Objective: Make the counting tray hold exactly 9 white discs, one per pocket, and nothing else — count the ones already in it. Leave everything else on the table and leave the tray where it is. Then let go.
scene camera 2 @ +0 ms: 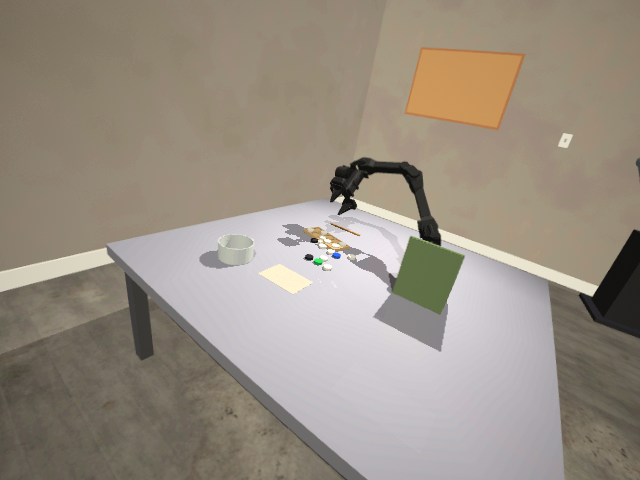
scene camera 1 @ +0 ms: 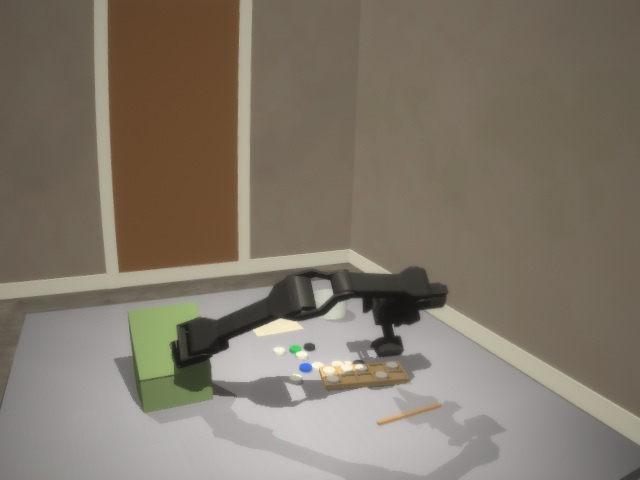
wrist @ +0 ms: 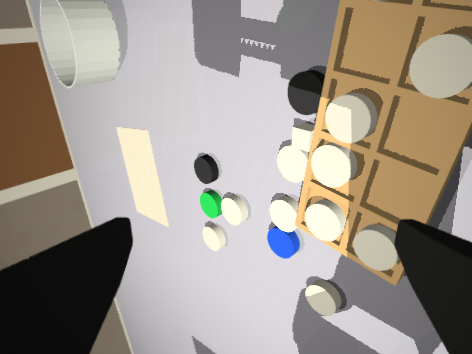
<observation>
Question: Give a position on a cream card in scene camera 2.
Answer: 292, 282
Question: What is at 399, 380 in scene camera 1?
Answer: A wooden counting tray.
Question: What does the white bowl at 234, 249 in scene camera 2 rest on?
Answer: The table.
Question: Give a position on a blue disc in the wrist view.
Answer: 284, 244
</observation>
